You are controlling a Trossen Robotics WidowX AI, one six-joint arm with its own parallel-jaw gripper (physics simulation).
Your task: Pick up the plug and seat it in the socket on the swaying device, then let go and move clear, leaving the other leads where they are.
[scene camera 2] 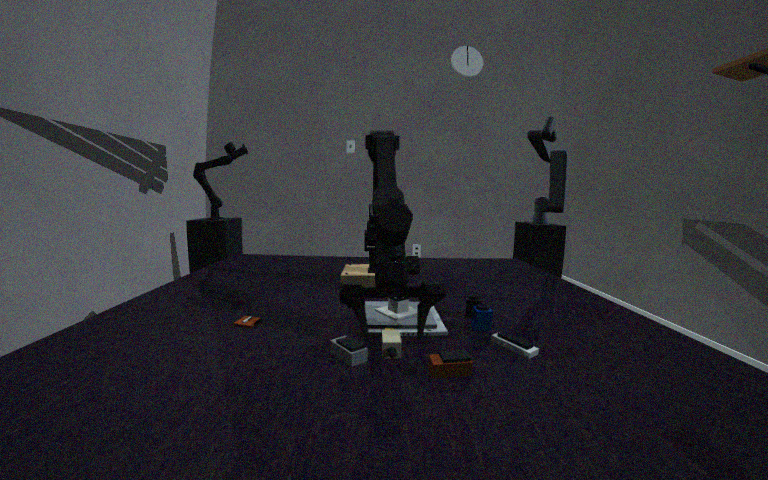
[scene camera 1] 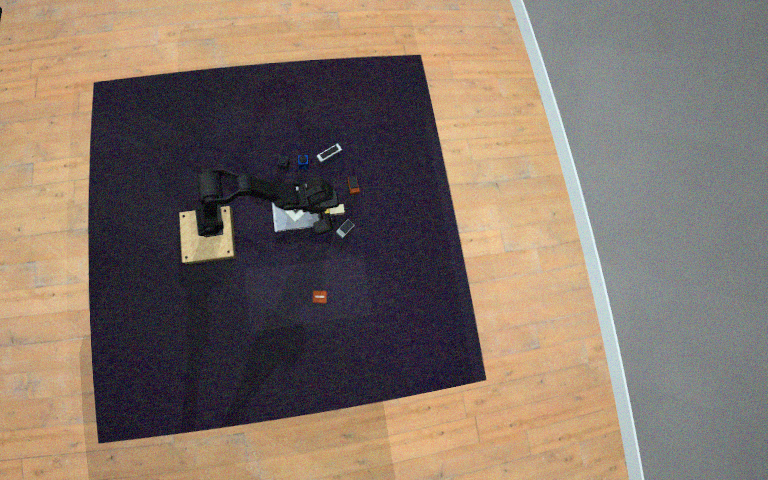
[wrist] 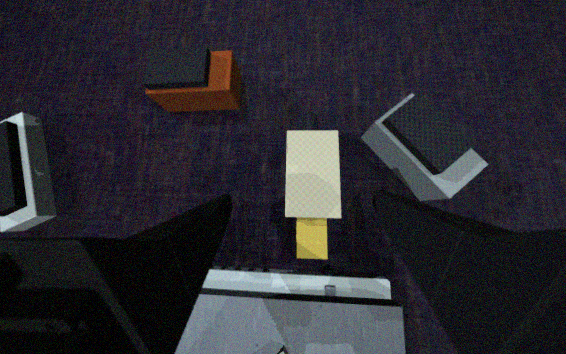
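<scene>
The plug, a cream block with a yellow tip (scene camera 1: 336,209) (scene camera 2: 391,343) (wrist: 313,175), lies flat on the dark mat, its tip toward the device. My gripper (scene camera 2: 392,332) (wrist: 301,198) is open, with one finger on each side of the plug and apart from it. The device, a grey plate on a white base (scene camera 1: 283,220) (scene camera 2: 376,321) (wrist: 350,322), lies behind the plug, partly under my arm. The small socket block (scene camera 2: 398,305) stands on the device's white square in scene camera 2. The arm hides the socket in scene camera 1, and its opening does not show.
Around the plug are a grey box (scene camera 1: 345,228) (scene camera 2: 355,356) (wrist: 457,175), an orange-and-black box (scene camera 1: 353,184) (scene camera 2: 450,369) (wrist: 200,101) and a white box (scene camera 1: 329,152) (scene camera 2: 530,352) (wrist: 42,175). A blue block (scene camera 1: 303,160) (scene camera 2: 481,320) and a flat orange piece (scene camera 1: 320,300) (scene camera 2: 247,321) lie farther off.
</scene>
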